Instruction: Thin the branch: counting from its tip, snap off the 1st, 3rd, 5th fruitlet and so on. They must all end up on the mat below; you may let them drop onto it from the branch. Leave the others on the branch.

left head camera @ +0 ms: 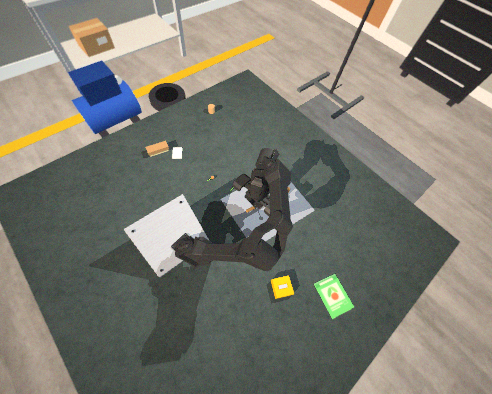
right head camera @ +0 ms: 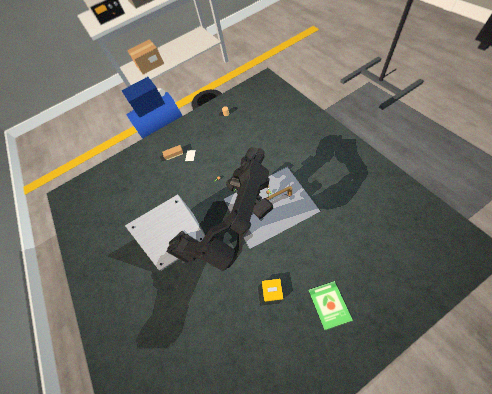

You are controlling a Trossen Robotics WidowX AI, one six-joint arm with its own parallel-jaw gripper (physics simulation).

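Pixels of known places: gripper, fingertip midpoint: [left head camera: 255, 206]; arm's base at its link origin: [left head camera: 184, 245] [right head camera: 181, 242].
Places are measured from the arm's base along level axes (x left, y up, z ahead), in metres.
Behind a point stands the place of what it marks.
Observation:
The brown branch [left head camera: 250, 209] [right head camera: 280, 194] shows in part above the pale grey mat [left head camera: 303, 208] {x -0.200, y -0.050, z 0.439 m} [right head camera: 300, 215] {x -0.199, y -0.050, z 0.400 m}; the arm hides much of it. A small orange-green fruitlet [right head camera: 269, 191] {x -0.087, y 0.049, z 0.353 m} shows beside the branch in the right view. Another small orange-green fruitlet [left head camera: 212, 177] {x 0.156, y -0.041, z 0.271 m} [right head camera: 218, 178] {x 0.155, y -0.042, z 0.270 m} appears to lie on the dark green surface, left of the mat. A tiny green bit [left head camera: 232, 189] {x 0.064, y -0.048, z 0.290 m} [right head camera: 235, 190] {x 0.064, y -0.048, z 0.291 m} shows near the mat's left edge, partly by the gripper. My gripper [left head camera: 253, 200] {x -0.074, y 0.012, z 0.278 m} is over the mat's left part, shut and empty; its fingertips are mostly hidden. Fruitlet order cannot be made out.
A white plate [left head camera: 162, 230] {x 0.065, y 0.063, z -0.023 m} [right head camera: 162, 225] {x 0.065, y 0.065, z -0.012 m} lies under the arm's base. A yellow box [left head camera: 282, 287] {x -0.330, y -0.021, z 0.137 m} [right head camera: 272, 290] {x -0.332, y -0.021, z 0.139 m} and a green card [left head camera: 334, 296] {x -0.479, y -0.049, z 0.247 m} [right head camera: 330, 305] {x -0.478, y -0.049, z 0.248 m} lie in front. An orange block [left head camera: 157, 148] {x 0.414, y -0.023, z 0.195 m} [right head camera: 172, 152] {x 0.413, y -0.022, z 0.195 m}, a white card [left head camera: 177, 153] {x 0.357, y -0.051, z 0.250 m} [right head camera: 190, 155] {x 0.361, y -0.051, z 0.252 m} and an orange cylinder [left head camera: 211, 109] {x 0.436, y -0.025, z 0.524 m} [right head camera: 225, 111] {x 0.434, y -0.022, z 0.525 m} are farther back.

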